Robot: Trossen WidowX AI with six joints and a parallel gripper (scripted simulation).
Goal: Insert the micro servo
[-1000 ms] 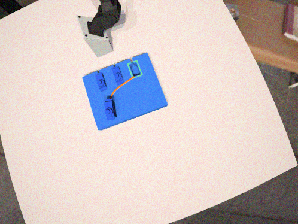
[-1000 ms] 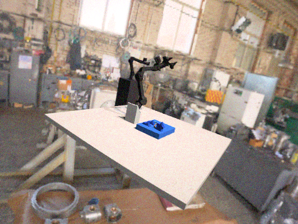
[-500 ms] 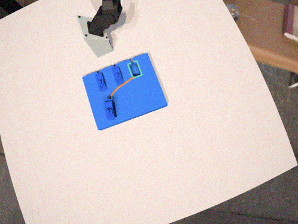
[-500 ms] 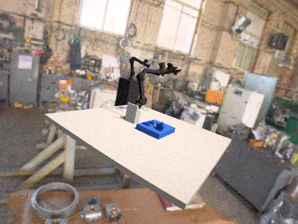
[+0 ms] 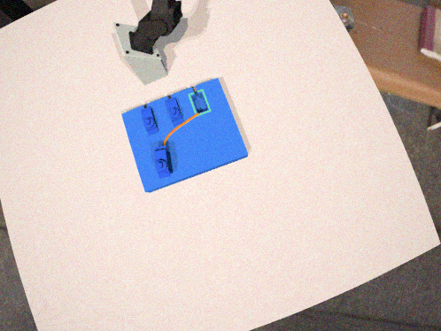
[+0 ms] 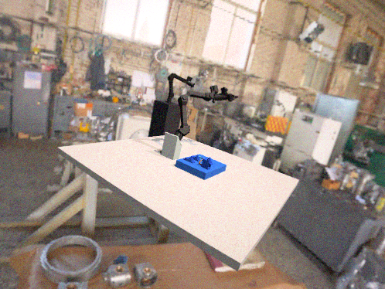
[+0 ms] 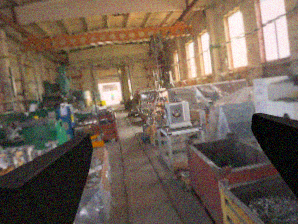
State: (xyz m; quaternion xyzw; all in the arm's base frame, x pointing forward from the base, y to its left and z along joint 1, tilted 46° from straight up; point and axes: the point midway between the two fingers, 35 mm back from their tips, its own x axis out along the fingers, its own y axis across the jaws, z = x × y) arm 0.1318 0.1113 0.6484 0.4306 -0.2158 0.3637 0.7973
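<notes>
Right now my gripper tip is 19 cm short of the blue deck, 52 cm to the left of it and 51 cm above it.
</notes>
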